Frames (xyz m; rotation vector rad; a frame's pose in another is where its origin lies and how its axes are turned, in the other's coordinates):
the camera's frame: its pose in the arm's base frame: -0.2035 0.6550 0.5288 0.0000 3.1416 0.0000
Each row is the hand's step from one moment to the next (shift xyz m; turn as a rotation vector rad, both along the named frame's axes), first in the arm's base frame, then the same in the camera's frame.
Working: the arm's base frame: its pose in the camera's frame: -0.2035 -0.6550 0.5288 0.0000 3.1416 0.0000

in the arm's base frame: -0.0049 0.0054 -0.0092 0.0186 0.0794 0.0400
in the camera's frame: 0.0049 0.0054 0.0092 -0.0186 0.0794 -0.0400
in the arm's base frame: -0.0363 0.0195 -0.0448 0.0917 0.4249 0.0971
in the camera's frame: 0.0363 0.0195 0.0448 -0.0917 0.4249 -0.0971
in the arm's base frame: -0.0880 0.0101 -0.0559 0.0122 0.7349 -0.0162
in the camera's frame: 0.0880 0.0101 0.0559 -0.0122 0.7349 0.0162
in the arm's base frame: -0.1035 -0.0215 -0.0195 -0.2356 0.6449 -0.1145
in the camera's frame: 0.1035 -0.0215 0.0195 0.2356 0.6449 0.1145
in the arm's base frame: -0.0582 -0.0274 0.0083 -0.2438 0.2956 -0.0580
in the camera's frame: 0.0582 -0.0274 -0.0083 0.2438 0.2956 0.0580
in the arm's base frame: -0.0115 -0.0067 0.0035 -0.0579 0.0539 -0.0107
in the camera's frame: 0.0115 -0.0067 -0.0035 0.0579 0.0539 0.0107
